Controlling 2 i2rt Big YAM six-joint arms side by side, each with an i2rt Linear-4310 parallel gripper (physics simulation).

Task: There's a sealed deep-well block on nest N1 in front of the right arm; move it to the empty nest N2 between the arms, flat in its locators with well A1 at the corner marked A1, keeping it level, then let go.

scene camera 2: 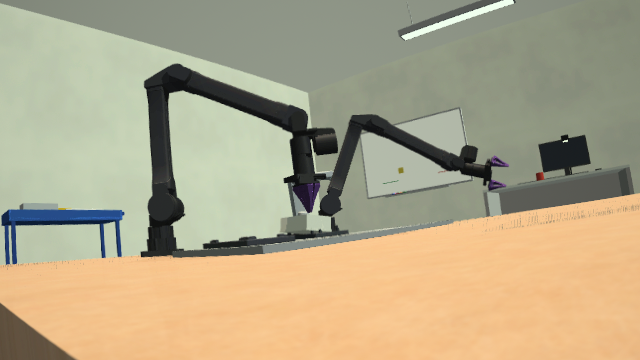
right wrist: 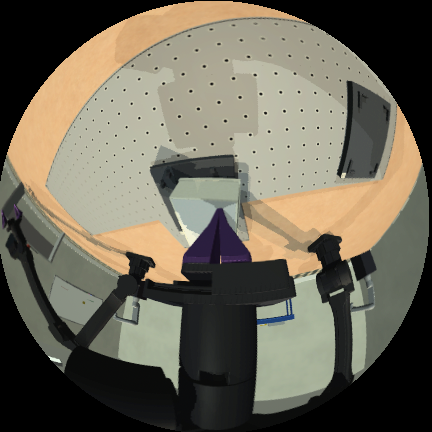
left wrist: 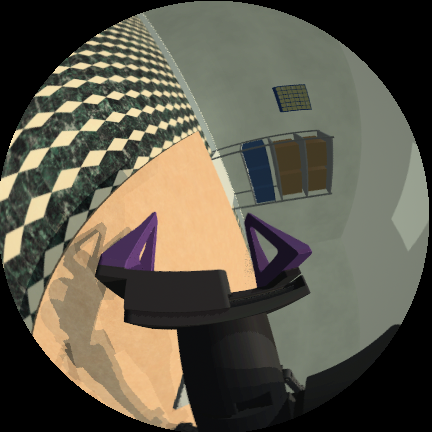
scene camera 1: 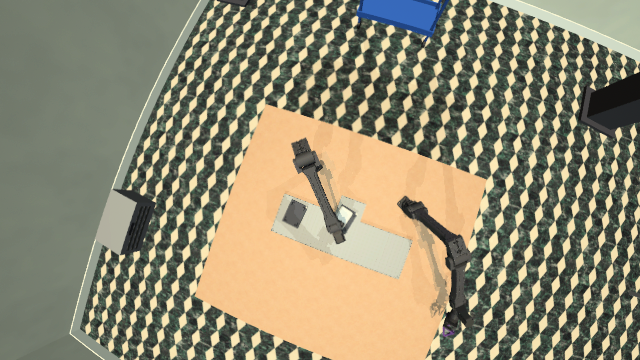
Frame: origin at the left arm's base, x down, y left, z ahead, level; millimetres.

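Where they show: left gripper, fingertip midpoint: (scene camera 2: 507, 176) (left wrist: 202, 216) (scene camera 1: 445, 330); right gripper, fingertip midpoint: (scene camera 2: 309, 212) (right wrist: 219, 211); left arm's base at its link origin: (right wrist: 140, 258) (scene camera 1: 406, 206); right arm's base at its link origin: (scene camera 2: 162, 255) (right wrist: 324, 242).
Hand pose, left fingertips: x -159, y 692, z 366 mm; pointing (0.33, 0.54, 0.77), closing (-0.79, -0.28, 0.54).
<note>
Things, the pixels of their top centre, and the offset from my left fingertips. Level surfaces: height alone.
- pale sealed block at its top centre: (right wrist: 208, 234) (scene camera 2: 304, 215) (scene camera 1: 341, 217) dx +81, dy -936, dz +11 mm
- dark nest N2 at its top centre: (right wrist: 198, 209) (scene camera 2: 312, 230) (scene camera 1: 343, 219) dx +124, dy -915, dz +12 mm
- Nest N1 at its top centre: (scene camera 2: 246, 236) (right wrist: 373, 139) (scene camera 1: 294, 214) dx +128, dy -1159, dz +234 mm
- wooden table at its surface level: dx +159 mm
The pale sealed block (scene camera 1: 346, 215) (scene camera 2: 300, 223) (right wrist: 207, 189) rests on dark nest N2 (right wrist: 200, 164), off-centre: strips of N2 show along its far and left sides in the right wrist view. Whether it lies fully flat, and its A1 corner, I cannot tell. Nest N1 (scene camera 1: 295, 213) (right wrist: 370, 135) is empty, with a small white corner mark. My right gripper (scene camera 2: 310, 211) (right wrist: 219, 211) is shut and empty, pointing down, its tips at or just above the block's top; contact is unclear. My left gripper (scene camera 1: 448, 331) (scene camera 2: 506, 175) (left wrist: 202, 216) is open and empty, far from the block.
Both nests stand on a grey perforated plate (scene camera 1: 380, 250) (scene camera 2: 370, 233) (right wrist: 295, 120) on the wooden table (scene camera 1: 280, 300) (scene camera 2: 350, 300). The right arm reaches over the plate near N2. The left arm extends out over the table's edge. A blue cart (scene camera 1: 400, 15) (scene camera 2: 65, 216) stands beyond the table.
</note>
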